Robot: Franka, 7 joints.
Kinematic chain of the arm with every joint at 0, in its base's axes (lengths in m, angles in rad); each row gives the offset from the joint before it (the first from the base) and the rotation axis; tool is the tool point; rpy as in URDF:
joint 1: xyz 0 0 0.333 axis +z
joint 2: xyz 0 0 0 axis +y
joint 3: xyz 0 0 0.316 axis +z
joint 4: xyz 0.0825 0 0 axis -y
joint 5: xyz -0.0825 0 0.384 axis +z
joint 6: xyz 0 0 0 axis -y
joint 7: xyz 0.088 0 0 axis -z
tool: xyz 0 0 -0.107 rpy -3.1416 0 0
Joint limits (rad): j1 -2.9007..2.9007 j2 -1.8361..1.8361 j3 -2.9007..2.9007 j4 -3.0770..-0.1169 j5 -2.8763..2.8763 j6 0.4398..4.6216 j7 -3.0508..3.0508
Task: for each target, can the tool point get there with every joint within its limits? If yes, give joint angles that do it. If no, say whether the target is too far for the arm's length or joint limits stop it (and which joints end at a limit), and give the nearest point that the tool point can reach.
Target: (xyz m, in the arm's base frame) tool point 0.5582 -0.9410 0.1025
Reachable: no: too far | nearest point 0.4283 -0.7220 0.1561 | short by 0.260 m
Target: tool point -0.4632 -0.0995 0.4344
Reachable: yes | joints -1.3724 0.8359 -1.9846 -2.3352 1.6082 1.3193 -0.4516
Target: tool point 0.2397 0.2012 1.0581
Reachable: yes | joints 1.7253 0.0344 -0.7741 -0.8383 -2.3250 1.2035 0.4289
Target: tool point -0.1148 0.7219 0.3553
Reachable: yes | joints -2.1609 -1.5020 -1.3792 -1.4094 -2.1428 1.2429 -1.9947
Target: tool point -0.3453 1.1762 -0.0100
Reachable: no: too far | nearest point -0.2327 0.7927 0.1018 | short by 0.415 m
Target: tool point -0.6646 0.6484 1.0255
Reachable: no: too far | nearest point -0.4922 0.4802 0.8459 | short by 0.300 m
